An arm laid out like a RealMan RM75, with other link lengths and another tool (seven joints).
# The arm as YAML. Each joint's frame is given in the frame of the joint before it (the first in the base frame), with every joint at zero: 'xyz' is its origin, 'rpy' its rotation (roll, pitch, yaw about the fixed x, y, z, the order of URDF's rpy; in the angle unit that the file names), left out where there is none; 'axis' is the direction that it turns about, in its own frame. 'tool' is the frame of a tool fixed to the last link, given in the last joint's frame.
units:
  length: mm
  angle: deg
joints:
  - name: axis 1
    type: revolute
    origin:
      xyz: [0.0, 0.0, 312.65]
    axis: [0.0, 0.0, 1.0]
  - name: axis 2
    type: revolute
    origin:
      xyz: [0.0, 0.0, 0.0]
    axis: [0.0, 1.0, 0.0]
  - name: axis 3
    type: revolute
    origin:
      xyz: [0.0, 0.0, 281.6]
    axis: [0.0, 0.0, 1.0]
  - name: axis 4
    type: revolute
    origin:
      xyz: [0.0, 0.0, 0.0]
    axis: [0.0, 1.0, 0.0]
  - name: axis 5
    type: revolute
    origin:
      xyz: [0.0, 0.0, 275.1]
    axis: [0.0, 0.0, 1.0]
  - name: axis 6
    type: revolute
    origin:
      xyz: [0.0, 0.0, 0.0]
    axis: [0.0, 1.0, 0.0]
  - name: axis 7
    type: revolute
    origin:
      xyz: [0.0, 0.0, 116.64]
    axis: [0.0, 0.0, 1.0]
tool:
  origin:
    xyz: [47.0, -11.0, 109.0]
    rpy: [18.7, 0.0, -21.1]
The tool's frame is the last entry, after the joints.
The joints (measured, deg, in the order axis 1, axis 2, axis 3, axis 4, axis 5, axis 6, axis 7), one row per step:
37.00, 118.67, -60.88, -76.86, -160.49, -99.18, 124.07
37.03, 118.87, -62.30, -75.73, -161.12, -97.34, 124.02
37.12, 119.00, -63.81, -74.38, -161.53, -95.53, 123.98
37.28, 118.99, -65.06, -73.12, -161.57, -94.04, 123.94
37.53, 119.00, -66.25, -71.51, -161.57, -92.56, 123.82
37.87, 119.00, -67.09, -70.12, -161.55, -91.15, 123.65
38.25, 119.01, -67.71, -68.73, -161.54, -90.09, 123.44
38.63, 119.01, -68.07, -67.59, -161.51, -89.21, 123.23
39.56, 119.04, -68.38, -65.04, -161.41, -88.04, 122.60
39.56, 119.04, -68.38, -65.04, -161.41, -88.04, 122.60
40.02, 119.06, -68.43, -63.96, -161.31, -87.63, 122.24
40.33, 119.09, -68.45, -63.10, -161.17, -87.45, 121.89
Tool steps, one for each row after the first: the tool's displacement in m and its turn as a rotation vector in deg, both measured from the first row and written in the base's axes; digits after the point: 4 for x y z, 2 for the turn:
0.0024, 0.0039, -0.0065, -0.19, -1.08, 0.70
0.0046, 0.0075, -0.0140, -0.61, -2.04, 1.40
0.0060, 0.0107, -0.0204, -1.02, -2.63, 2.05
0.0081, 0.0132, -0.0281, -1.68, -3.15, 2.55
0.0093, 0.0165, -0.0341, -2.03, -3.51, 3.14
0.0108, 0.0185, -0.0397, -2.54, -3.78, 3.50
0.0116, 0.0207, -0.0439, -2.86, -3.92, 3.83
0.0138, 0.0227, -0.0525, -4.00, -3.99, 4.08
0.0138, 0.0227, -0.0525, -4.00, -3.99, 4.08
0.0142, 0.0236, -0.0562, -4.56, -3.93, 4.24
0.0148, 0.0234, -0.0594, -5.16, -3.82, 4.28

